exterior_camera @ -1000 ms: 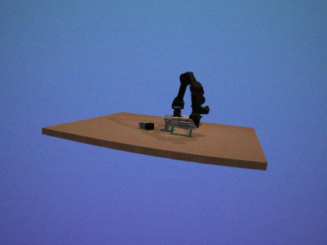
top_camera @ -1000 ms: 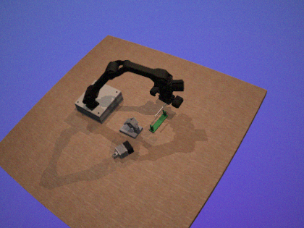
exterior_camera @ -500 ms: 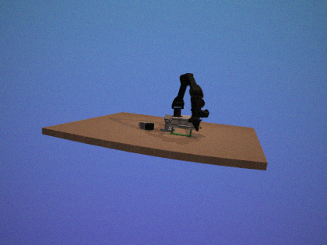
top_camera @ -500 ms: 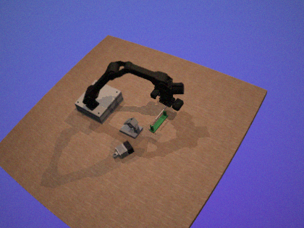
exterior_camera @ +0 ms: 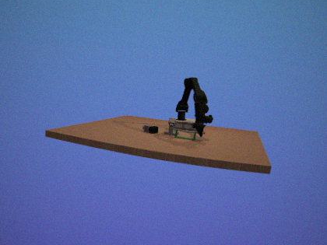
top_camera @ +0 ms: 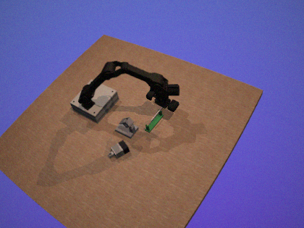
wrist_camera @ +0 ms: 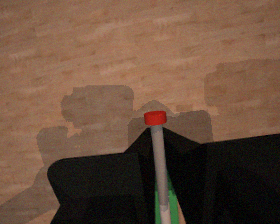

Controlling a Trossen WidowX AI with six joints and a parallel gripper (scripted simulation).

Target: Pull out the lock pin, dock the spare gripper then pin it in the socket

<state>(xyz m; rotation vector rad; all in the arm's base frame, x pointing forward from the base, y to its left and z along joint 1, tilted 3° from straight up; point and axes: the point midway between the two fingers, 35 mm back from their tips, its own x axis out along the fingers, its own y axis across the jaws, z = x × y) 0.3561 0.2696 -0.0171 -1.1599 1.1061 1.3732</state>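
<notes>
Right now the green rack is 100 mm to the right of my gripper tip and 10 mm ahead of it. From my gripper tip the other things lie so: spare gripper (370 mm to the right, 10 mm behind); then grey mount (230 mm to the right, 70 mm behind, 30 mm above).
</notes>
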